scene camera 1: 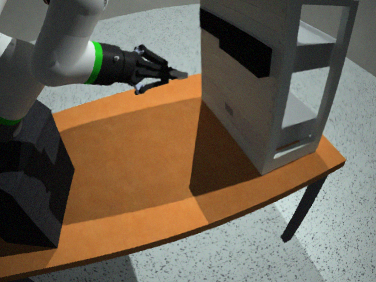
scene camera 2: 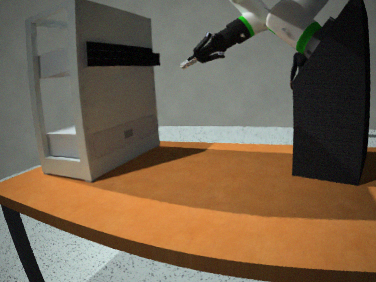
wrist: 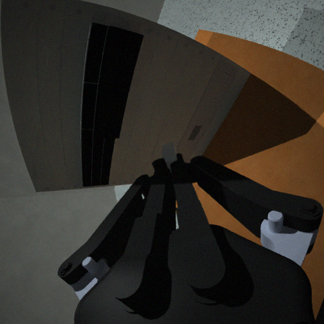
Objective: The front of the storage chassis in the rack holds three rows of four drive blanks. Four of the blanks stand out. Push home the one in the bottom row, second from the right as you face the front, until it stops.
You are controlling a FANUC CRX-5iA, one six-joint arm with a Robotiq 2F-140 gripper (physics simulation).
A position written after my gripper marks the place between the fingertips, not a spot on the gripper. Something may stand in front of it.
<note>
I see my gripper (scene camera 1: 184, 76) and a grey rack (scene camera 1: 247, 61).
The grey rack is seen too in scene camera 2 (scene camera 2: 111, 128) and in the wrist view (wrist: 144, 85). My gripper also shows in scene camera 2 (scene camera 2: 181, 67) and in the wrist view (wrist: 170, 152).
</note>
